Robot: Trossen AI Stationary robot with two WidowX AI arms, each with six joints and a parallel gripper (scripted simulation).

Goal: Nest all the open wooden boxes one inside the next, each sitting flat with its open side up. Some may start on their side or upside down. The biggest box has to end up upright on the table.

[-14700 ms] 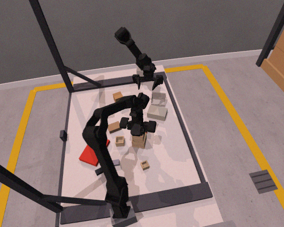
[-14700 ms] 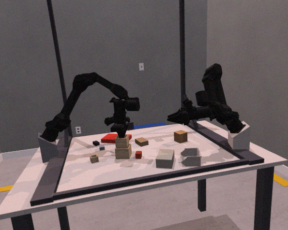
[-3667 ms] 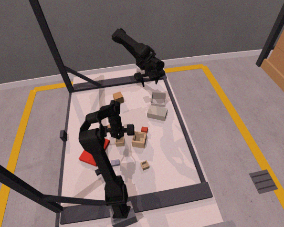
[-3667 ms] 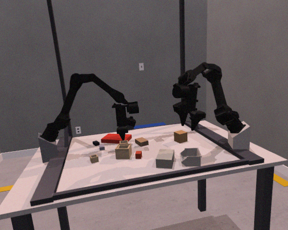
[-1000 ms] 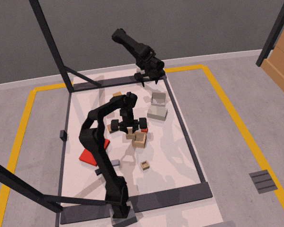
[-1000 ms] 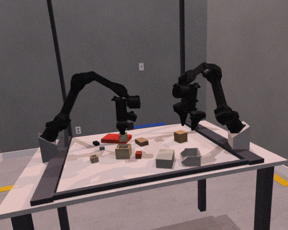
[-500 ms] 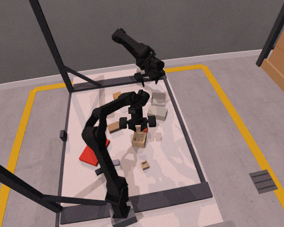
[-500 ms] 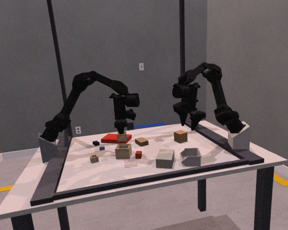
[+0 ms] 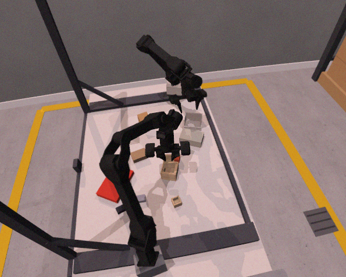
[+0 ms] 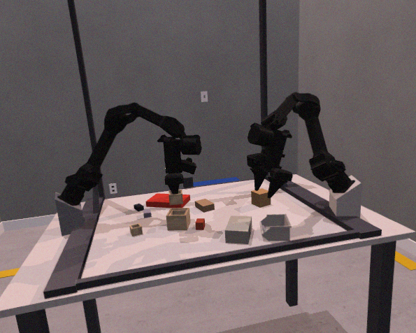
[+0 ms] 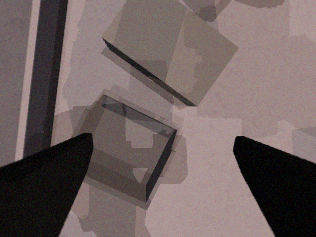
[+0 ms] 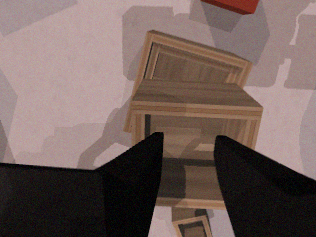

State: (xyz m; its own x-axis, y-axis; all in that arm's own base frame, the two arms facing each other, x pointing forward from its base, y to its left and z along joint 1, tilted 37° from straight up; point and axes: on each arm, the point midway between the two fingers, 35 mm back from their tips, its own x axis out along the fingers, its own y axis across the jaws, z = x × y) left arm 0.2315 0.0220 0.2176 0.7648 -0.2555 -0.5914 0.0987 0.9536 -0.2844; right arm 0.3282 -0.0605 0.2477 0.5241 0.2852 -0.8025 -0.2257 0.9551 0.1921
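The grey closed block is 150 mm below my left hand, 90 mm to the right of it and 20 mm ahead of it. Round my left hand: red cube: 230 mm to the right, 150 mm below, 50 mm behind; grey open box: 140 mm below, 30 mm ahead, 20 mm to the left; brown cube: 260 mm behind, 140 mm below, 20 mm to the left.
Now: the red cube 14 cm below my right hand, 8 cm to the left of it and 2 cm ahead of it. From my right hand the other things lie so: grey closed block: 22 cm to the left, 13 cm below, 10 cm ahead; then red slab: 25 cm behind, 14 cm below, 8 cm to the right; then flat brown block: 17 cm behind, 14 cm below, 9 cm to the left.
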